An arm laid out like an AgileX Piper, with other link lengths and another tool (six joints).
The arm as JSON. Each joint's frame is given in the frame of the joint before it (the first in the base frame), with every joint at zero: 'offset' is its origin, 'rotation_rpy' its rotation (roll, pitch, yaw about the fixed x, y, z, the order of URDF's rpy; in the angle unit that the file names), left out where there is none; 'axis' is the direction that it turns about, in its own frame. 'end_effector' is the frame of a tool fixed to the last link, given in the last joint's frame.
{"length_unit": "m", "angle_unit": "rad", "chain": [
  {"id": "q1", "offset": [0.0, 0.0, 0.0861], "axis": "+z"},
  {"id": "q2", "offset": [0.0, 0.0, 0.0], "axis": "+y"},
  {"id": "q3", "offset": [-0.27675, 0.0, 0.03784], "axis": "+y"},
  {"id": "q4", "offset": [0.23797, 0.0, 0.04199], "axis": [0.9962, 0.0, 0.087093]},
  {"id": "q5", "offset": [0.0, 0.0, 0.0], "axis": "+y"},
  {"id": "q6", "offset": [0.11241, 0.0, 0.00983], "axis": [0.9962, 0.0, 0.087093]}
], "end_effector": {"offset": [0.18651, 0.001, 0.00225], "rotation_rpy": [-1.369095, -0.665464, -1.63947]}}
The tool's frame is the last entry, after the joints.
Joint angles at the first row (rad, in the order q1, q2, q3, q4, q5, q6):
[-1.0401 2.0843 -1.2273 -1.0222 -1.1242 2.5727]
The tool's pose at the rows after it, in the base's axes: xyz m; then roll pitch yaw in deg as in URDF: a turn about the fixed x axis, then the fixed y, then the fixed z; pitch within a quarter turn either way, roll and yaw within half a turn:
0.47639 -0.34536 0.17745 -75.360 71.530 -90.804
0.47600 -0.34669 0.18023 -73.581 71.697 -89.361
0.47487 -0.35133 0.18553 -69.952 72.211 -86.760
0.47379 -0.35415 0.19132 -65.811 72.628 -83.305
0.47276 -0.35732 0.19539 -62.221 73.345 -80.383
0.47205 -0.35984 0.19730 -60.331 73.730 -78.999
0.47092 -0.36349 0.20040 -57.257 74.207 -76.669
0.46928 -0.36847 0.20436 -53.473 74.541 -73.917
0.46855 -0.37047 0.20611 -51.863 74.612 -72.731
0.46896 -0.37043 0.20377 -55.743 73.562 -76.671
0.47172 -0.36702 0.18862 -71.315 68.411 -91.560
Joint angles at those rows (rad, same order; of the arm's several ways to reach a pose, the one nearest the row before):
[-1.0401 2.0843 -1.2273 -1.0040 -1.1303 2.5727]
[-1.0401 2.0843 -1.2272 -0.9939 -1.1348 2.5727]
[-1.0401 2.0843 -1.2273 -0.9687 -1.1392 2.5740]
[-1.0401 2.0843 -1.2272 -0.9478 -1.1488 2.5776]
[-1.0401 2.0843 -1.2273 -0.9300 -1.1531 2.5874]
[-1.0401 2.0843 -1.2273 -0.9185 -1.1531 2.5916]
[-1.0401 2.0843 -1.2273 -0.9011 -1.1541 2.5970]
[-1.0401 2.0843 -1.2273 -0.8777 -1.1550 2.5989]
[-1.0401 2.0843 -1.2272 -0.8678 -1.1559 2.5989]
[-1.0401 2.0843 -1.2273 -0.8719 -1.1501 2.5752]
[-1.0401 2.0795 -1.2273 -0.9155 -1.1100 2.4834]

